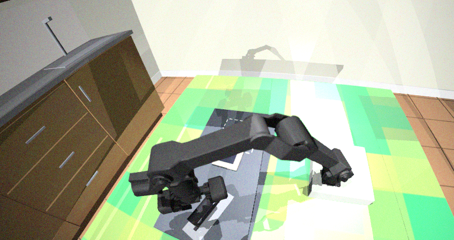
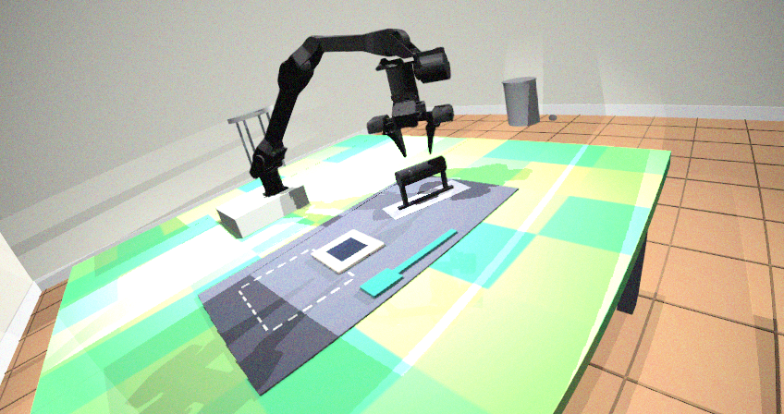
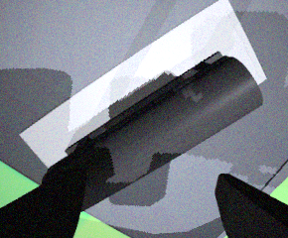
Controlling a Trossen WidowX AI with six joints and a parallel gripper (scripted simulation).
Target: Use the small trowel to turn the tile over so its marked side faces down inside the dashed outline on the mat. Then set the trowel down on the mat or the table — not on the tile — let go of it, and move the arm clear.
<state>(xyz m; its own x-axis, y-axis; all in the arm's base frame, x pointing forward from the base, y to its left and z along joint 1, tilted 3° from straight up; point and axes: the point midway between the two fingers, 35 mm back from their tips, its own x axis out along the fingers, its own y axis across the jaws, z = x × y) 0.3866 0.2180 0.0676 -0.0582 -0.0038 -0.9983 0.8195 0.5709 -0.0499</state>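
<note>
Now: the dark handled tool 70 mm below my gripper tip and 20 mm to the right of it. The rest, counted from my gripper tip: grey mat (200 mm to the right, 130 mm below, 20 mm ahead); then teal flat tool (220 mm to the right, 160 mm ahead, 100 mm below); then tile (250 mm to the right, 100 mm below, 20 mm ahead).
</note>
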